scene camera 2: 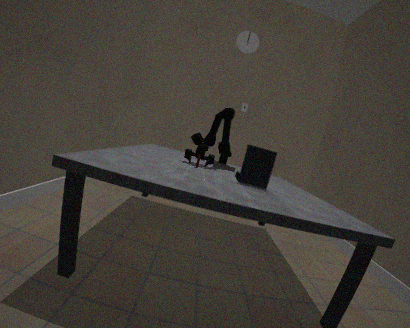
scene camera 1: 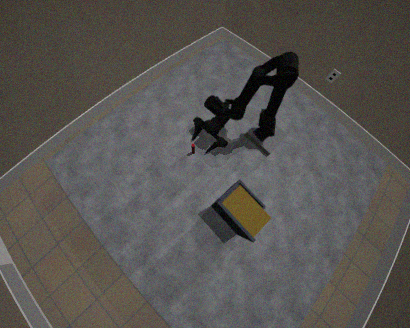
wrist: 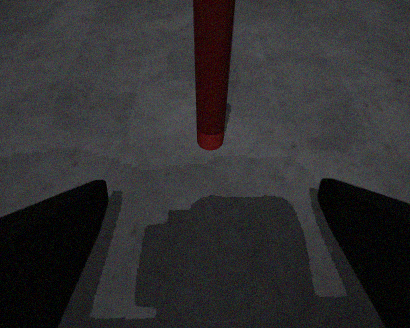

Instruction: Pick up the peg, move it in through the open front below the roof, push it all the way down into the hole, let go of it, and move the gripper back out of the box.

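Places are measured from the arm's base along level axes (x ahead, y left, z up), in metres.
Where they show: gripper, fingertip midpoint: (scene camera 2: 197,164) (scene camera 1: 199,146) (wrist: 214,189); arm's base, link origin: (scene camera 2: 222,163) (scene camera 1: 261,133).
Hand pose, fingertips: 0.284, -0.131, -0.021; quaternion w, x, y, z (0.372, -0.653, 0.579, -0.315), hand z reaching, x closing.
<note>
Each offset is from my fingertips to the top centre of the thing, as dx, dy, dz. Level surfaces: height alone.
The red peg @[+0.038, +0.005, +0.068] (scene camera 1: 193,148) (scene camera 2: 197,161) (wrist: 213,70) stands upright on the table. In the wrist view its lower end is a little ahead of the fingertips, about midway between them from side to side, and its top runs out of view. My gripper (scene camera 1: 200,146) (scene camera 2: 199,164) (wrist: 214,189) is open and empty, low over the table close to the peg, with a finger on either side of the view. The box @[+0.031, +0.323, +0.190] (scene camera 1: 246,212) (scene camera 2: 259,167) has a yellow top face and dark walls. The hole and the inside of the box are hidden.
The grey table @[dz -0.012] (scene camera 1: 150,200) (scene camera 2: 150,175) carries the arm, the peg and the box. The arm's base (scene camera 1: 265,131) stands behind the gripper, to its right in scene camera 1. The box stands nearer scene camera 1 than the arm, with its shadow on its left side.
</note>
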